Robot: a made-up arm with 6 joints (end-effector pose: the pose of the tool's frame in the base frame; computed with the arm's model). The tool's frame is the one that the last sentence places. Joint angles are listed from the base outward.
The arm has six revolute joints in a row. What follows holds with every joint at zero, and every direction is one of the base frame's.
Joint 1 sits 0.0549 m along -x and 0.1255 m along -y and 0.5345 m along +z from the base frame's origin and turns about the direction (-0.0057, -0.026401, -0.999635), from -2.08 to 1.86 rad.
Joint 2 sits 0.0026 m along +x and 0.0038 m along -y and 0.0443 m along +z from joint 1 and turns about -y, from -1.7 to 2.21 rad.
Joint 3 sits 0.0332 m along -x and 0.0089 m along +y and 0.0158 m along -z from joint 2 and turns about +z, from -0.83 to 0.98 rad.
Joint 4 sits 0.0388 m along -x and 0.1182 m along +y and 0.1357 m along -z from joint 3 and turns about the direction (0.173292, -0.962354, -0.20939), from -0.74 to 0.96 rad.
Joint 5 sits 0.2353 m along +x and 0.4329 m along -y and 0.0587 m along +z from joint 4 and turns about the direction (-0.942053, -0.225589, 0.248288), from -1.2 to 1.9 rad.
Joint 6 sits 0.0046 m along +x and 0.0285 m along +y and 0.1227 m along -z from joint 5 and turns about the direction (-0.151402, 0.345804, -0.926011), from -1.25 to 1.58 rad.
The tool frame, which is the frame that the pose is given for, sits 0.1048 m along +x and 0.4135 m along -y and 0.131 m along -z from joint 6; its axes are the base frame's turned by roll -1.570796, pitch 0 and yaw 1.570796 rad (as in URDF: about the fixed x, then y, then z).
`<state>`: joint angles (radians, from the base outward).
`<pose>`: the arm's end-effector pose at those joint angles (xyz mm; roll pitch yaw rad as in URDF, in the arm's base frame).
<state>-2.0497 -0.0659 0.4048 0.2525 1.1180 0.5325</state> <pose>361.9 477.8 666.9 -2.3924 0.7118 -3.0660</pose>
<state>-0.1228 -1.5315 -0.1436 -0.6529 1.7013 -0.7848</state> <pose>-322.6 -460.0 -77.2 -1.5652 -1.0921 -1.9703</pose>
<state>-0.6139 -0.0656 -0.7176 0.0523 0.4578 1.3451</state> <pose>-312.8 -698.4 474.6 -1.8418 0.4642 0.1348</pose>
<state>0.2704 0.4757 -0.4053 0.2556 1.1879 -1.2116</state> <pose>130.3 -754.6 792.9 -1.1415 1.2042 2.4234</pose>
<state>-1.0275 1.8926 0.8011 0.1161 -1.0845 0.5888</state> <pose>372.0 96.4 849.1 -2.5067 -0.0067 -3.0848</pose>
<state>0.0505 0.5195 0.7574 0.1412 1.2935 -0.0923</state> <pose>408.9 -321.5 1115.5 2.5367 1.2264 0.6079</pose>
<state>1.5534 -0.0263 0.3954 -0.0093 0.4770 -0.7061</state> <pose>-310.4 -871.2 395.0 -1.6202 0.3768 1.2328</pose>
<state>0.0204 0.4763 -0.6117 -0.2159 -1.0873 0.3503</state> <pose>-53.9 -351.0 12.2 -0.5801 -0.9629 0.0597</pose>
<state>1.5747 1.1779 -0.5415 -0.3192 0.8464 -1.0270</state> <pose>-713.4 -548.3 796.1 -2.4400 0.9407 0.0995</pose>
